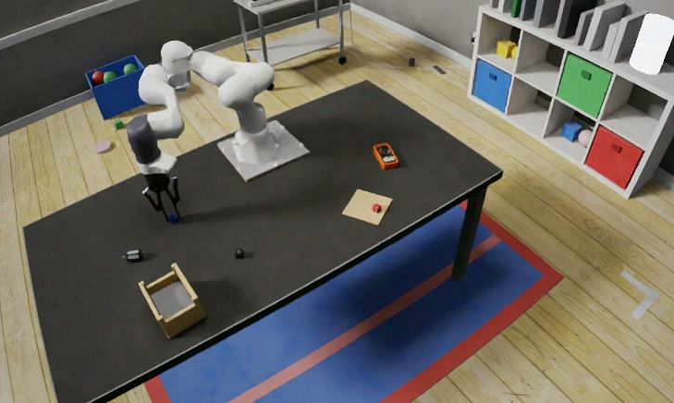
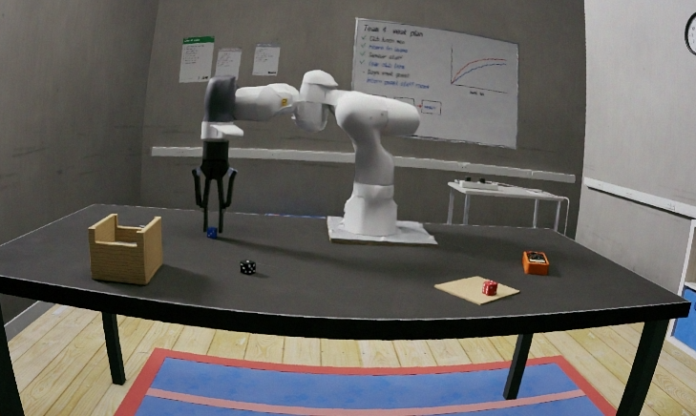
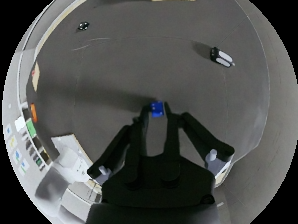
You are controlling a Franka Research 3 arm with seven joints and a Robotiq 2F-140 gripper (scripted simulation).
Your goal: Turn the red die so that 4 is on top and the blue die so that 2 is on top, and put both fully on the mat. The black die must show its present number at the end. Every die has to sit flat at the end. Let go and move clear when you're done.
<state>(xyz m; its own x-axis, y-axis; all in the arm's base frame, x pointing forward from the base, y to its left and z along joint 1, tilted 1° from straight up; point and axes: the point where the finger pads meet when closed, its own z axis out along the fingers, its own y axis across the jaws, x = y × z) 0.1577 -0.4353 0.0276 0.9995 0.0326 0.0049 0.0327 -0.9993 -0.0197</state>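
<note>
My hand is 30 mm above the blue die. From my hand the other things lie so: dark object (100 mm ahead, 190 mm to the right, 30 mm below); black die (300 mm ahead, 150 mm to the left, 30 mm below); wooden box (390 mm ahead, 120 mm to the right).
</note>
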